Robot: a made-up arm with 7 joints. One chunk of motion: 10 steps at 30 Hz.
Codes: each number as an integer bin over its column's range. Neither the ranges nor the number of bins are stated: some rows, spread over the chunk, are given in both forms.
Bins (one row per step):
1: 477 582 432 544 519 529 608
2: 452 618 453 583 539 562 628
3: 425 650 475 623 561 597 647
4: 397 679 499 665 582 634 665
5: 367 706 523 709 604 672 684
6: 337 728 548 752 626 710 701
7: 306 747 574 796 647 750 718
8: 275 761 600 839 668 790 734
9: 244 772 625 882 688 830 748
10: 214 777 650 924 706 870 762
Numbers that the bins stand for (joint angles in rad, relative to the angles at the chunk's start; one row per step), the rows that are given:
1: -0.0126 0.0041 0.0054 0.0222 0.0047 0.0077 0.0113
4: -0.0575 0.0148 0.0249 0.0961 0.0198 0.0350 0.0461
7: -0.1085 0.0223 0.0466 0.1760 0.0354 0.0652 0.0784
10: -0.1600 0.0256 0.0687 0.2542 0.0496 0.0964 0.1053
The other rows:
2: -0.0266 0.0080 0.0115 0.0460 0.0095 0.0163 0.0235
3: -0.0418 0.0116 0.0179 0.0704 0.0148 0.0254 0.0351
5: -0.0743 0.0177 0.0318 0.1229 0.0251 0.0449 0.0577
6: -0.0911 0.0202 0.0391 0.1492 0.0304 0.0548 0.0680
8: -0.1258 0.0238 0.0542 0.2023 0.0405 0.0756 0.0882
9: -0.1432 0.0250 0.0614 0.2286 0.0453 0.0860 0.0967

